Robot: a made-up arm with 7 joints.
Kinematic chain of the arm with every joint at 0, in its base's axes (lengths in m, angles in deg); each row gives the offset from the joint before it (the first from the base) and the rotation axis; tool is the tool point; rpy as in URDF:
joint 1: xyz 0 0 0.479 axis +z
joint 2: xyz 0 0 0 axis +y
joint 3: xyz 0 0 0.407 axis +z
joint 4: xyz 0.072 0 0 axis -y
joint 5: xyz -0.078 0 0.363 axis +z
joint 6: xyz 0 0 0 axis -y
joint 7: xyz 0.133 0 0 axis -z
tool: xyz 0 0 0 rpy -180 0 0
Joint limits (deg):
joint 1: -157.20..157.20
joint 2: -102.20..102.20
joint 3: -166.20..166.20
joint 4: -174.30..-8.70
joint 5: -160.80..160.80
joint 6: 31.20..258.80
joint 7: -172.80..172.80
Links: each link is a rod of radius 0.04 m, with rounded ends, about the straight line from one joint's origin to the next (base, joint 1, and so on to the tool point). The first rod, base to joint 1, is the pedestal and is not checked.
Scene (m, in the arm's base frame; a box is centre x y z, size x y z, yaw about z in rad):
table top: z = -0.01
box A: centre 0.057 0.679 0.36 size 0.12 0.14 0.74 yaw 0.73
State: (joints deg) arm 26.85 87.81 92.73 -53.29 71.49 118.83 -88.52
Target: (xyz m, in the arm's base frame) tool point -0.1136 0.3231 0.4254
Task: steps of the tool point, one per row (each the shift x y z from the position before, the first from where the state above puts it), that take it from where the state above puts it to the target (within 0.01 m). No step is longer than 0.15 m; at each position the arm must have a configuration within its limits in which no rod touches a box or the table.
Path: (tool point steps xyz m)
1: -0.0435 -0.0036 0.0052
2: -0.0462 -0.0255 -0.0300
3: -0.0422 -0.0536 -0.0539
4: -0.0380 -0.0841 -0.0605
5: -0.0383 -0.1096 -0.0481
6: -0.0456 -0.1222 -0.0209
7: -0.0904 0.0618 0.0193
8: -0.0903 0.0293 0.0314
9: -0.0813 -0.0016 0.0384
10: -0.0647 -0.0276 0.0404
11: -0.0425 -0.0465 0.0374

